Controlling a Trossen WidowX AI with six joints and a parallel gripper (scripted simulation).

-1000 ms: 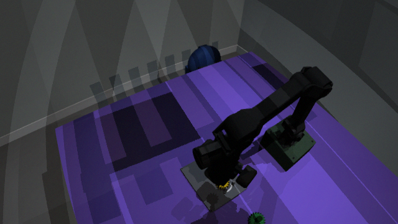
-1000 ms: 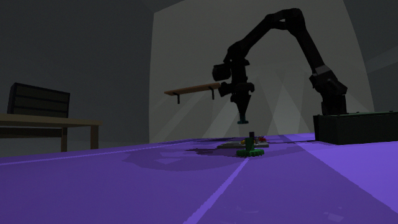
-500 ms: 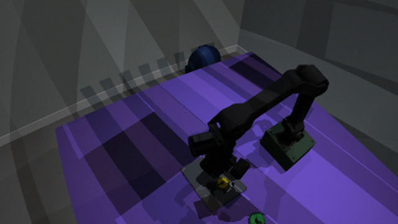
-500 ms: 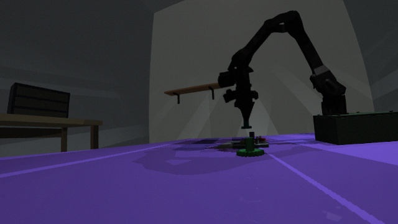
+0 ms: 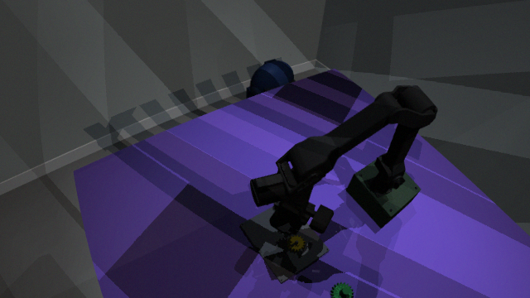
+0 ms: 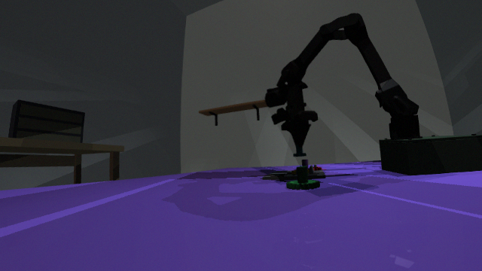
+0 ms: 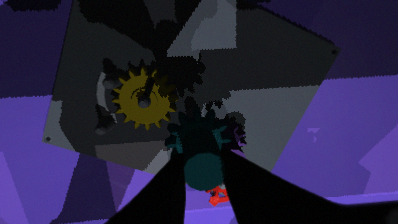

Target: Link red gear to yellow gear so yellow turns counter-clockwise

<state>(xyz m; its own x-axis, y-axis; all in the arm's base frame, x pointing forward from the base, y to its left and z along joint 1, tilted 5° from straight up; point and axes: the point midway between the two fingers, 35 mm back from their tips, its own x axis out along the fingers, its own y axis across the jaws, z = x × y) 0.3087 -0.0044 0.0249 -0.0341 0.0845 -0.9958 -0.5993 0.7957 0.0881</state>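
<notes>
Right now my gripper tip is 1 cm above the teal gear. From my gripper tip the other things lie so: red gear: 4 cm behind, 6 cm to the right, 7 cm below; dark purple gear: 1 cm behind, 4 cm to the right, 6 cm below; white arrow: 3 cm behind, 7 cm to the left, 8 cm below.
</notes>
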